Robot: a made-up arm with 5 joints. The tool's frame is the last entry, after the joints.
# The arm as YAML. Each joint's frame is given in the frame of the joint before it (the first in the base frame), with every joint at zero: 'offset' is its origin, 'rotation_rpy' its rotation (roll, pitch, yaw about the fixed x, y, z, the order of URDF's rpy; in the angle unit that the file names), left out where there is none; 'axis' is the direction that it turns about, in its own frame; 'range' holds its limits. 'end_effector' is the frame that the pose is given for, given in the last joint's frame.
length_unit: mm
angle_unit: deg
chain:
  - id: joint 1
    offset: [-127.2, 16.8, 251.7]
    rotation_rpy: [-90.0, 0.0, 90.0]
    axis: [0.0, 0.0, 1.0]
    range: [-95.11, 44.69]
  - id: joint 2
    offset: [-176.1, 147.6, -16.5]
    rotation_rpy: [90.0, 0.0, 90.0]
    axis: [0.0, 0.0, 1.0]
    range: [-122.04, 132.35]
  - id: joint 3
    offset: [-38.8, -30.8, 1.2]
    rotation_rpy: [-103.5, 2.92, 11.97]
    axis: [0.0, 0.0, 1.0]
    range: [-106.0, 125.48]
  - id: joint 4
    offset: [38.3, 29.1, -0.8]
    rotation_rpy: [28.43, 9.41, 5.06]
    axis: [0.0, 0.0, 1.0]
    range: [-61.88, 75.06]
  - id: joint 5
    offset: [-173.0, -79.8, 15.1]
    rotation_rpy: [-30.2, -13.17, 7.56]
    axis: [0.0, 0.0, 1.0]
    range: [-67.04, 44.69]
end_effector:
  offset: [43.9, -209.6, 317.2]
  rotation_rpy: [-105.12, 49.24, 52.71]
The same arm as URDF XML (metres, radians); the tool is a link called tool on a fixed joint. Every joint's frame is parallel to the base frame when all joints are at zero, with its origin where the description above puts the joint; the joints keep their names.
<robot name="arm">
  <joint name="tool_joint" type="fixed">
    <parent link="link5"/>
    <child link="tool"/>
    <origin xyz="-0.3613 0.1199 0.0391" rpy="-0.044 0.6011 -0.4873"/>
  </joint>
  <joint name="joint 5" type="revolute">
    <parent link="link4"/>
    <child link="link5"/>
    <origin xyz="0.0089 0.0974 0.1642"/>
    <axis xyz="-0.921492 -0.232798 0.310897"/>
    <limit lower="-1.1701" upper="0.78"/>
  </joint>
  <joint name="joint 4" type="revolute">
    <parent link="link3"/>
    <child link="link4"/>
    <origin xyz="-0.0002 -0.03 -0.0376"/>
    <axis xyz="-0.971622 0.236505 0.0041"/>
    <limit lower="-1.08" upper="1.31"/>
  </joint>
  <joint name="joint 3" type="revolute">
    <parent link="link2"/>
    <child link="link3"/>
    <origin xyz="0.0308 0.0012 0.0388"/>
    <axis xyz="-0.948774 -0.233094 0.213294"/>
    <limit lower="-1.85" upper="2.19"/>
  </joint>
  <joint name="joint 2" type="revolute">
    <parent link="link1"/>
    <child link="link2"/>
    <origin xyz="0.0165 -0.1761 -0.1476"/>
    <axis xyz="0 1 0"/>
    <limit lower="-2.13" upper="2.3099"/>
  </joint>
  <joint name="joint 1" type="revolute">
    <parent link="base"/>
    <child link="link1"/>
    <origin xyz="-0.1272 0.0168 0.2517"/>
    <axis xyz="-1 0 0"/>
    <limit lower="-1.66" upper="0.78"/>
  </joint>
  <link name="base"/>
  <link name="link1"/>
  <link name="link2"/>
  <link name="link3"/>
  <link name="link4"/>
  <link name="link5"/>
  <link name="tool"/>
</robot>

